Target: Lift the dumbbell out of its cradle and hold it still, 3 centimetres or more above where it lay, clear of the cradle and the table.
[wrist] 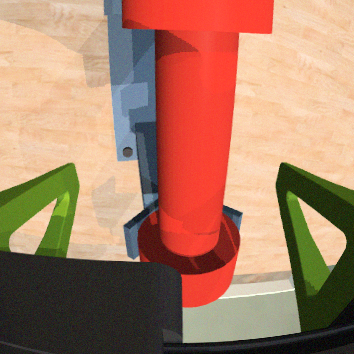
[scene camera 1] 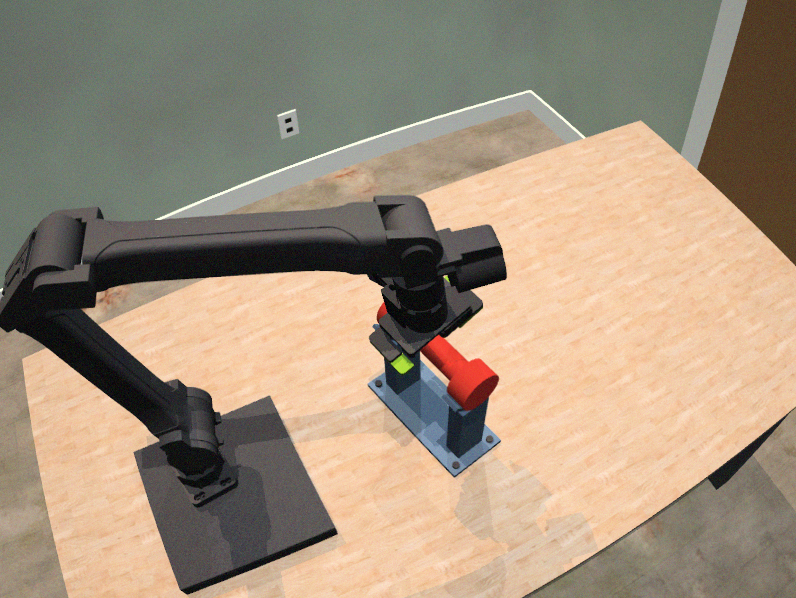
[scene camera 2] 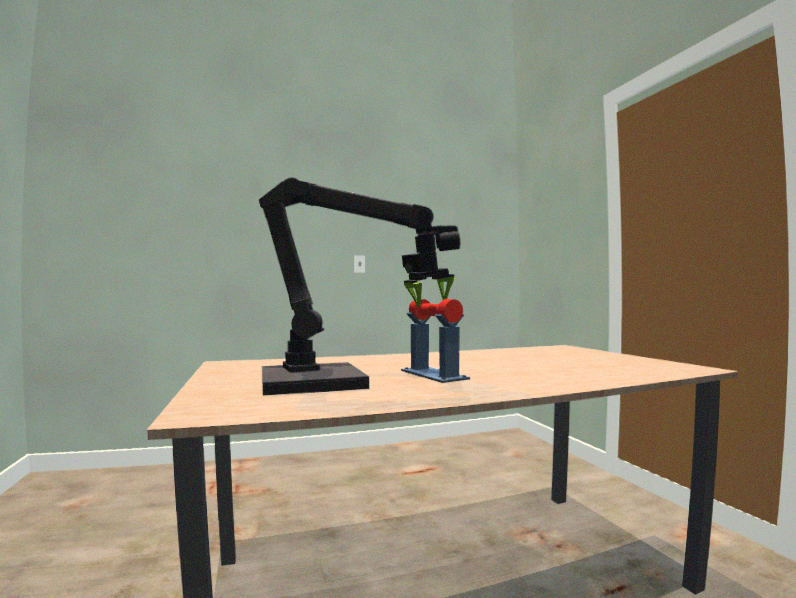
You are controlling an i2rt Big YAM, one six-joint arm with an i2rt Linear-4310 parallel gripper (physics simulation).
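Places are measured from the arm's base along level axes (x ahead, y left, z up), in centimetres.
Pixels of known places: gripper, fingertip midpoint: (wrist: 176, 173) (scene camera 1: 431, 346) (scene camera 2: 431, 303); arm's base, origin of the base link: (scene camera 1: 202, 468) (scene camera 2: 300, 368).
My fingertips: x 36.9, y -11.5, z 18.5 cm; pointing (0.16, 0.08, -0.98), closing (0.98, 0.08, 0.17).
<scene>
For each thing: its top centre in the pictures, then the offset to it from my fingertips. Level surfaces: height alone.
- red dumbbell, middle of its top: (wrist: 209, 182) (scene camera 1: 436, 335) (scene camera 2: 434, 299) dx +1.1, dy +0.4, dz +1.4 cm
- blue two-post cradle, middle of its top: (wrist: 189, 133) (scene camera 1: 434, 350) (scene camera 2: 433, 313) dx +1.1, dy +0.7, dz -2.8 cm
- wooden table, its level: dz -21.6 cm
The red dumbbell (scene camera 1: 450, 361) (scene camera 2: 436, 310) (wrist: 195, 125) lies level, its two heads resting in the V-shaped holders of the blue two-post cradle (scene camera 1: 466, 429) (scene camera 2: 449, 350) (wrist: 120, 90). My gripper (scene camera 1: 435, 341) (scene camera 2: 431, 301) (wrist: 176, 173) is open and empty, pointing down over the dumbbell. In the wrist view its green fingers stand wide apart, one on each side of the handle, with a gap on both sides. In the second scene view the fingertips are about level with the top of the dumbbell, near the far head. The gripper body hides part of the handle and the far head in the first scene view.
The arm's dark base slab (scene camera 1: 302, 514) (scene camera 2: 315, 384) stands left of the cradle on the wooden table (scene camera 1: 611, 289) (scene camera 2: 566, 370). The cradle's bolted foot plate extends around the posts. A wall with an outlet (scene camera 1: 288, 124) (scene camera 2: 359, 263) is behind the table.
</scene>
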